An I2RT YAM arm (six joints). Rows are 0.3 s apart.
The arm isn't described. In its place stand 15 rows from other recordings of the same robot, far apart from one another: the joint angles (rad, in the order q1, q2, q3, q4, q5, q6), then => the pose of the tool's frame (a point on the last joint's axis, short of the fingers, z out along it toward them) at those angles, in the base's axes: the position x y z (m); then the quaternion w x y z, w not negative.
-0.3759 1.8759 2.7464 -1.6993 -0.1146 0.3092 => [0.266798, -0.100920, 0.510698, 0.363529, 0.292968, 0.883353, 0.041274]
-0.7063 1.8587 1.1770 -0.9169 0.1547 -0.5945 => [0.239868, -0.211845, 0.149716, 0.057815, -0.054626, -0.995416, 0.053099]
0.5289 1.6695 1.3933 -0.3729 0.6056 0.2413 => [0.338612, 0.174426, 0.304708, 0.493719, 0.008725, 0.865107, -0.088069]
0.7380 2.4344 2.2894 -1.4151 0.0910 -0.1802 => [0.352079, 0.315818, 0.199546, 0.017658, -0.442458, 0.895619, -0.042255]
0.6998 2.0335 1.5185 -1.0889 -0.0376 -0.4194 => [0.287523, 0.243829, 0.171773, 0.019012, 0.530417, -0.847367, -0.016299]
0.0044 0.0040 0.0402 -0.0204 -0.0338 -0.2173 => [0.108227, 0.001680, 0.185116, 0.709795, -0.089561, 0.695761, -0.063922]
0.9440 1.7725 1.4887 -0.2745 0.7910 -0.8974 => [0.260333, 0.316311, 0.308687, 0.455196, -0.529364, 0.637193, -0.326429]
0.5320 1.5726 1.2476 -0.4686 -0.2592 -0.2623 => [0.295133, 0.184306, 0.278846, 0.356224, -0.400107, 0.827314, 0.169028]
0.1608 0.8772 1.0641 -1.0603 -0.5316 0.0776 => [0.143240, 0.041516, 0.340740, 0.297979, -0.127386, 0.902297, 0.284325]
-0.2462 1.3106 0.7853 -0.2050 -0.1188 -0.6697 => [0.268316, -0.063076, 0.224719, 0.389265, -0.215224, 0.885931, -0.131442]
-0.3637 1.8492 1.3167 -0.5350 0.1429 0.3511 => [0.359674, -0.142328, 0.198954, 0.247925, 0.354609, 0.898770, -0.070704]
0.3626 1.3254 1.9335 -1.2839 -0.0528 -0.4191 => [0.193936, 0.075584, 0.490281, 0.433060, -0.353902, 0.828902, 0.011570]
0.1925 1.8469 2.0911 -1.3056 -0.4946 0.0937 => [0.356555, 0.086714, 0.392998, 0.208008, -0.107933, 0.934108, 0.269307]
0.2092 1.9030 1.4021 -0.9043 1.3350 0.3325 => [0.362647, 0.041606, 0.216854, 0.227638, 0.099320, 0.778040, -0.577036]
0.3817 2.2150 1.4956 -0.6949 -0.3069 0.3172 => [0.385022, 0.166131, 0.101666, 0.020409, -0.043710, 0.984328, 0.169620]
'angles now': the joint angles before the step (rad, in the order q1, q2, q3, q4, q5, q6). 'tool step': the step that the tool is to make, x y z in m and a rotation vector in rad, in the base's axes. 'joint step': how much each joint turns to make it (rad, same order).
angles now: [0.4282, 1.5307, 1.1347, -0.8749, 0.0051, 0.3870]
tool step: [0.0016, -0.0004, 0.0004, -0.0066, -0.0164, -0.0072]
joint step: [-0.0018, 0.0001, 0.0000, 0.0122, 0.0138, 0.0013]
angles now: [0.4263, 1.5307, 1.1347, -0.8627, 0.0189, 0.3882]
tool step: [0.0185, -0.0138, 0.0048, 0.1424, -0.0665, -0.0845]
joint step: [-0.0779, -0.0002, 0.0001, 0.1165, -0.0970, 0.0449]
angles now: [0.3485, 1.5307, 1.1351, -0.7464, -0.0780, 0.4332]
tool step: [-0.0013, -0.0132, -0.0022, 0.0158, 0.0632, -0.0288]
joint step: [-0.0447, -0.0002, -0.0001, -0.0550, -0.0386, -0.0008]
